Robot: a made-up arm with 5 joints.
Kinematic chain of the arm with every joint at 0, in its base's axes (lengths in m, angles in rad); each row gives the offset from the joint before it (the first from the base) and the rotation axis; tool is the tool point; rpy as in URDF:
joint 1: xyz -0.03 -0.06 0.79 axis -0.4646 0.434 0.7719
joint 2: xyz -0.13 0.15 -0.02 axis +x
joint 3: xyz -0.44 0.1 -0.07 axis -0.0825 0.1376 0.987
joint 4: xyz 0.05 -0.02 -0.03 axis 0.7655 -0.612 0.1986
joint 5: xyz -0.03 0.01 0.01 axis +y
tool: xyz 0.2 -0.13 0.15 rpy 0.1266 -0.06 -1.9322
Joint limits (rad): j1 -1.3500..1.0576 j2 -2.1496..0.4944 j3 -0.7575..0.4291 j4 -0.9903..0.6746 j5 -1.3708..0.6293
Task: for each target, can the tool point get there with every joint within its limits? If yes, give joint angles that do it. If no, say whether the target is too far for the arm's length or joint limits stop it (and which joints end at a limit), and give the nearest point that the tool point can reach.
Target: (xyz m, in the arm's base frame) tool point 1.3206 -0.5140 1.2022
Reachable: no: too far | nearest point 0.1152 0.3272 0.8738 | short by 1.506 m
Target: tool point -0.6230 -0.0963 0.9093
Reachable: yes | joints 0.1547 0.1632 -0.5995 0.2005 -0.4977
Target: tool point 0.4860 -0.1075 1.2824
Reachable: no: joint limits stop it (at a limit: joint 1, joint 3, joint 4) | nearest point 0.0608 0.3123 0.9599 | short by 0.679 m
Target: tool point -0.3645 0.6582 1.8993
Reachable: no: too far | nearest point -0.1761 0.4935 1.0828 | short by 0.854 m
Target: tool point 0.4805 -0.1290 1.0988
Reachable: no: joint limits stop it (at a limit: joint 1, joint 3, joint 4) | nearest point 0.0800 0.3021 0.9109 | short by 0.618 m
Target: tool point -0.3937 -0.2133 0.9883
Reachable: yes | joints 0.7303 0.2746 0.1555 0.4569 -0.4085
